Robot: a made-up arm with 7 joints. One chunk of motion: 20 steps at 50 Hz.
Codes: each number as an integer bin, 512 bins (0 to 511) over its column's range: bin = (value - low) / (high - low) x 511, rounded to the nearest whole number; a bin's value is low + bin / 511 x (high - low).
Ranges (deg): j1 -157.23..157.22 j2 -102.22..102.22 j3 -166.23..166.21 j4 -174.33..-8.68 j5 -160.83..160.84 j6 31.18..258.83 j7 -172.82..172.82
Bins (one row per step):
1: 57 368 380 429 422 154 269
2: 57 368 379 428 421 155 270
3: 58 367 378 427 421 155 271
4: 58 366 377 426 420 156 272
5: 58 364 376 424 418 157 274
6: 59 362 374 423 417 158 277
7: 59 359 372 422 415 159 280
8: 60 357 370 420 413 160 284
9: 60 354 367 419 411 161 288
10: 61 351 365 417 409 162 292
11: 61 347 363 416 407 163 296
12: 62 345 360 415 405 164 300
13: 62 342 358 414 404 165 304
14: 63 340 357 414 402 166 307
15: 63 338 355 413 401 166 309
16: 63 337 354 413 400 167 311
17: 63 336 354 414 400 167 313
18: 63 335 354 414 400 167 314
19: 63 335 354 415 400 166 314
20: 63 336 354 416 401 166 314
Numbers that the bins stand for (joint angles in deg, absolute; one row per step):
1: -122.15 45.01 80.99 -35.26 104.82 99.79 9.13
2: -122.15 45.01 80.34 -35.59 104.19 100.23 9.81
3: -121.54 44.61 79.68 -35.91 104.19 100.23 10.48
4: -121.54 44.21 79.03 -36.23 103.56 100.68 11.16
5: -121.54 43.41 78.38 -36.88 102.30 101.12 12.51
6: -120.92 42.61 77.08 -37.21 101.67 101.57 14.54
7: -120.92 41.41 75.78 -37.53 100.41 102.01 16.57
8: -120.31 40.61 74.48 -38.18 99.15 102.46 19.28
9: -120.31 39.41 72.53 -38.50 97.89 102.91 21.98
10: -119.69 38.21 71.23 -39.15 96.63 103.35 24.69
11: -119.69 36.61 69.93 -39.48 95.37 103.80 27.39
12: -119.08 35.81 67.97 -39.80 94.11 104.24 30.10
13: -119.08 34.61 66.67 -40.12 93.48 104.69 32.81
14: -118.46 33.81 66.02 -40.12 92.23 105.13 34.83
15: -118.46 33.01 64.72 -40.45 91.60 105.13 36.19
16: -118.46 32.61 64.07 -40.45 90.97 105.58 37.54
17: -118.46 32.21 64.07 -40.12 90.97 105.58 38.89
18: -118.46 31.81 64.07 -40.12 90.97 105.58 39.57
19: -118.46 31.81 64.07 -39.80 90.97 105.13 39.57
20: -118.46 32.21 64.07 -39.48 91.60 105.13 39.57

